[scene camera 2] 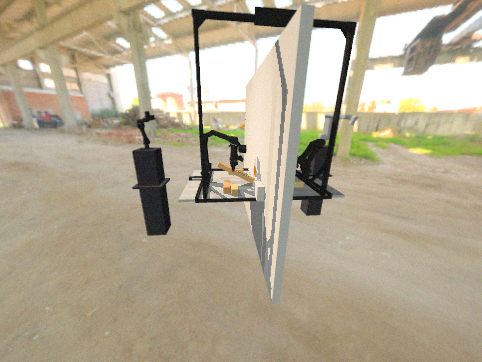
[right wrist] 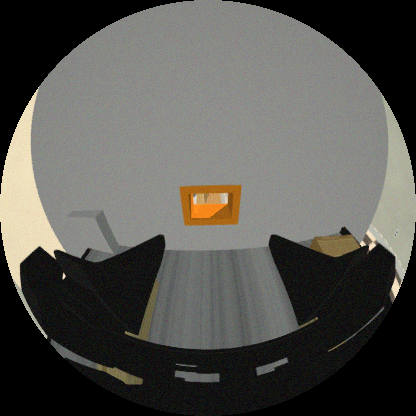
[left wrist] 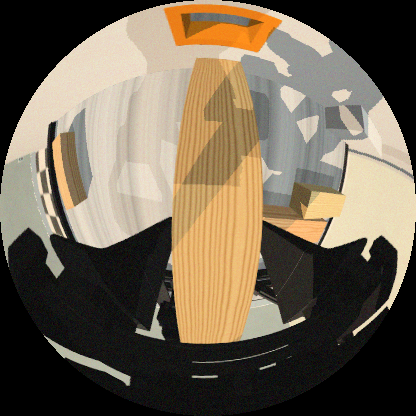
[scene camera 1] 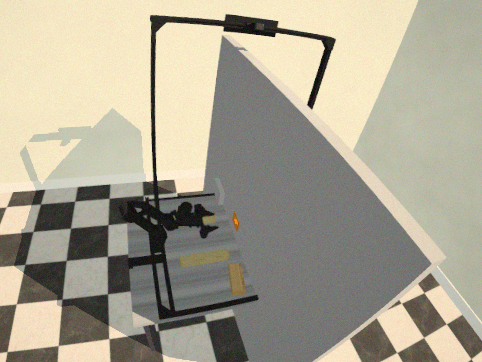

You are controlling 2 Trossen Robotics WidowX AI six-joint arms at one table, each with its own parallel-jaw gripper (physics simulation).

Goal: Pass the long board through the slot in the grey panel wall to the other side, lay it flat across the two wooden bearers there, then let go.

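The long board is held at its middle by my left gripper, which is shut on it. The board slants down toward the panel wall. Its front end appears below the orange-framed slot; wood also shows through the slot in the right wrist view. My right gripper is open and empty on the other side, facing the slot. Two pale wooden bearers lie there: one in plain view, the other partly hidden by the gripper.
A wooden block lies near the panel on the right arm's side. On the left arm's side, a block lies at picture left, and another block at picture right. A pale bracket stands against the panel. A black frame surrounds the table.
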